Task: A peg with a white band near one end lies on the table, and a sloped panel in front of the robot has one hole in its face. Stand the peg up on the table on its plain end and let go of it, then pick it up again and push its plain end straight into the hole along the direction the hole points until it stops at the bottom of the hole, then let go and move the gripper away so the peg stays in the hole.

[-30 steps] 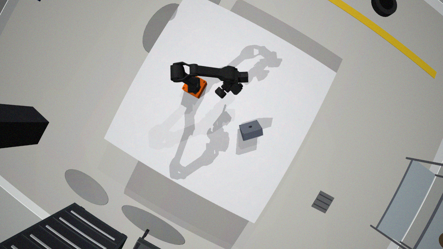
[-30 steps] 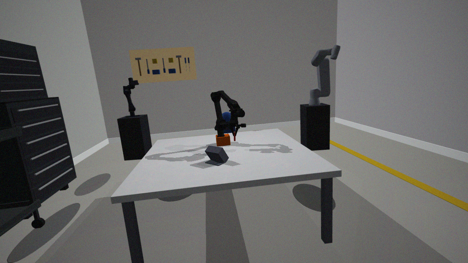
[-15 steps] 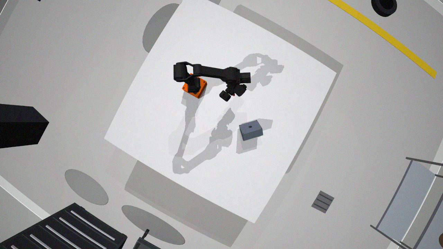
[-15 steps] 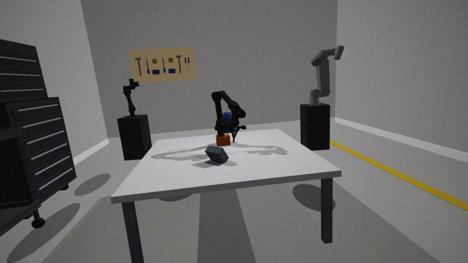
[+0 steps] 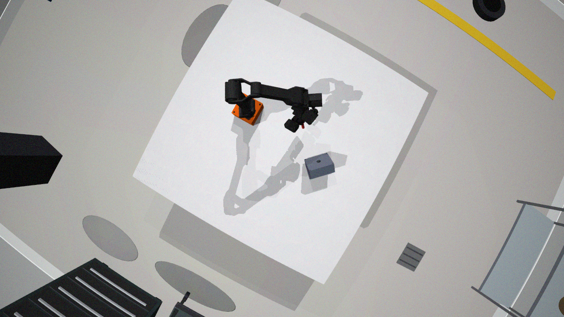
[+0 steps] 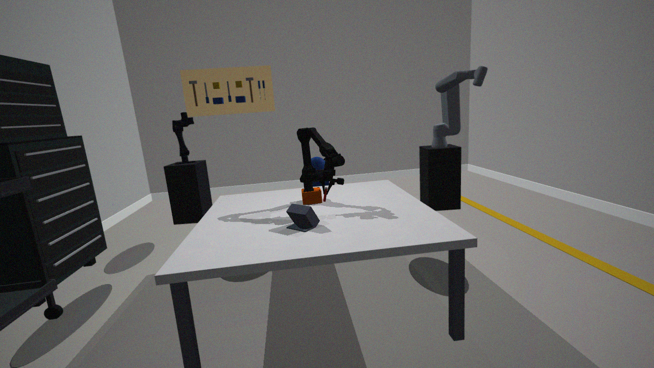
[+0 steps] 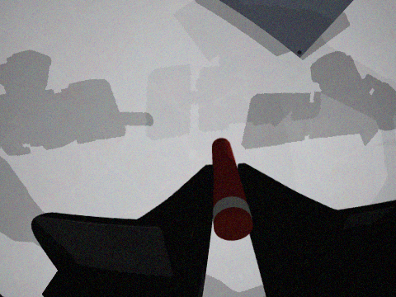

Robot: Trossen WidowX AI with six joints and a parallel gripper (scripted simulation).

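Right now the panel is 20 cm ahead of my gripper tip, 12 cm to the right of it and 6 cm below it. From my gripper tip the other things lie so: red peg: 1 cm behind, 1 cm above.
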